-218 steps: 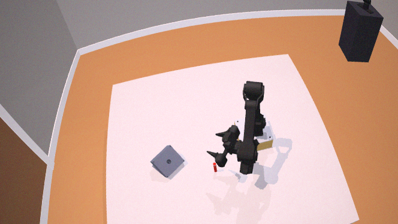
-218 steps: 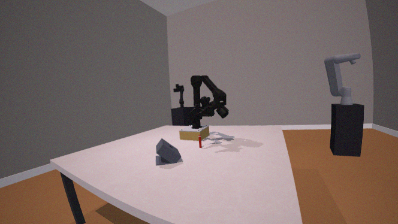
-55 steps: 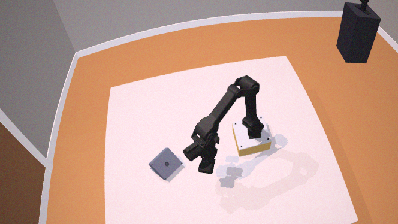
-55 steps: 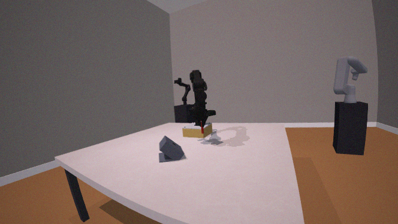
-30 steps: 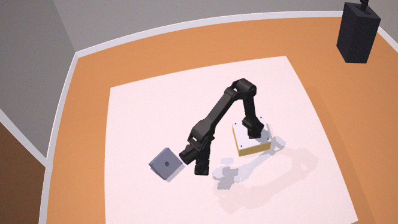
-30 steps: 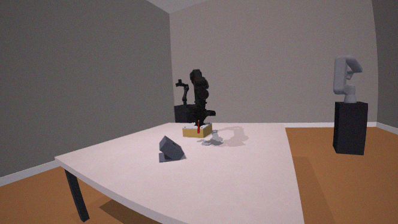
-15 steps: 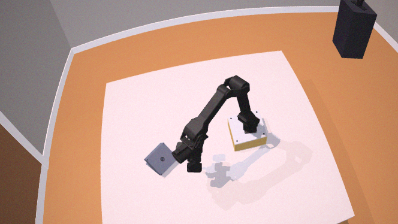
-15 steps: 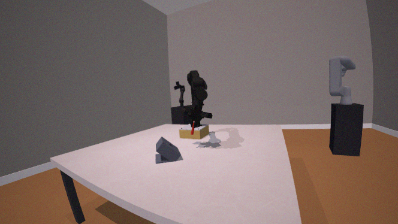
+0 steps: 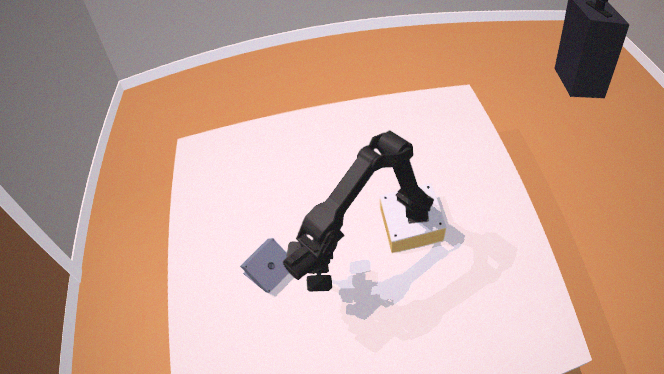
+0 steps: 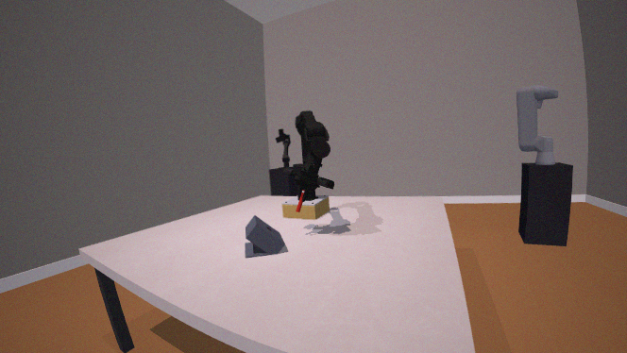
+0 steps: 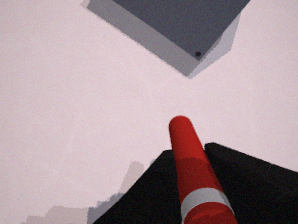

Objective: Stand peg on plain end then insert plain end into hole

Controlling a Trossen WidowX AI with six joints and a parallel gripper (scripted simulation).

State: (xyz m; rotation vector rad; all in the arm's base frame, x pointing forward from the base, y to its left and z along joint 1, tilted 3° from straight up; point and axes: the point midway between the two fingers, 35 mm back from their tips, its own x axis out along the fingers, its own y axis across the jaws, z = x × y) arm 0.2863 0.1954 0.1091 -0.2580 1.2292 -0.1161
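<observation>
My gripper tip is 15 cm short of the grey sloped panel, 9 cm above it and 5 cm to the left of it. From my gripper tip the other things lie so: red peg 2 cm above, 1 cm behind.
</observation>
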